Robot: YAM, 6 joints.
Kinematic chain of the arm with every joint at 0, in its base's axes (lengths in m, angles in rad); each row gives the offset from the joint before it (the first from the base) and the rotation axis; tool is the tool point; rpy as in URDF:
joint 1: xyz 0 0 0.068 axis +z
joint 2: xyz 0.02 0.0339 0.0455 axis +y
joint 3: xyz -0.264 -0.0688 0 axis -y
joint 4: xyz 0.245 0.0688 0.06 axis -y
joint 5: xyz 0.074 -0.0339 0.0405 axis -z
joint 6: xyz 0.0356 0 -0.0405 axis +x
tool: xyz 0 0 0 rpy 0 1.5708 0
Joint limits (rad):
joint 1: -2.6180..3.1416
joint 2: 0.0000..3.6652
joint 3: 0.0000..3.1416
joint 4: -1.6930..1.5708
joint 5: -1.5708..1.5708
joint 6: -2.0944..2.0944
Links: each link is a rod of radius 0.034 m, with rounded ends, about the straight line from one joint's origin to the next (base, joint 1, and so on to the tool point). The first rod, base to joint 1, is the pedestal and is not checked.
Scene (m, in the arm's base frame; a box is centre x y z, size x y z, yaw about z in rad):
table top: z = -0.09
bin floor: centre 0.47 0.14 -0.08 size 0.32 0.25 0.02 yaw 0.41
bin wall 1: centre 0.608 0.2 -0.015 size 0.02 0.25 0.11 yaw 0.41
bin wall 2: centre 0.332 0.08 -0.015 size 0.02 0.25 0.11 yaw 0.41
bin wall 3: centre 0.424 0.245 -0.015 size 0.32 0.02 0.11 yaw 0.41
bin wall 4: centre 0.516 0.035 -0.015 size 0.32 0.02 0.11 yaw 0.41
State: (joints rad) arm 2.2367 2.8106 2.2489 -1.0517 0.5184 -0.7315
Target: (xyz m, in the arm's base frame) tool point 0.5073 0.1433 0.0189
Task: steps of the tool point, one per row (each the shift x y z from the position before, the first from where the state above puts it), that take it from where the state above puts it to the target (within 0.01 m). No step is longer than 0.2 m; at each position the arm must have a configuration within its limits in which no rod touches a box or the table.
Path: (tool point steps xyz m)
1: 0.1258 0.0754 0.0787
2: 0.1452 0.0242 0.0793
3: 0.1421 -0.0305 0.0776
4: 0.1172 -0.0790 0.0740
5: 0.0749 -0.1124 0.0684
6: 0.0962 -0.0122 -0.1131
7: 0.0715 -0.0515 -0.1274
8: 0.0322 -0.0783 -0.1334

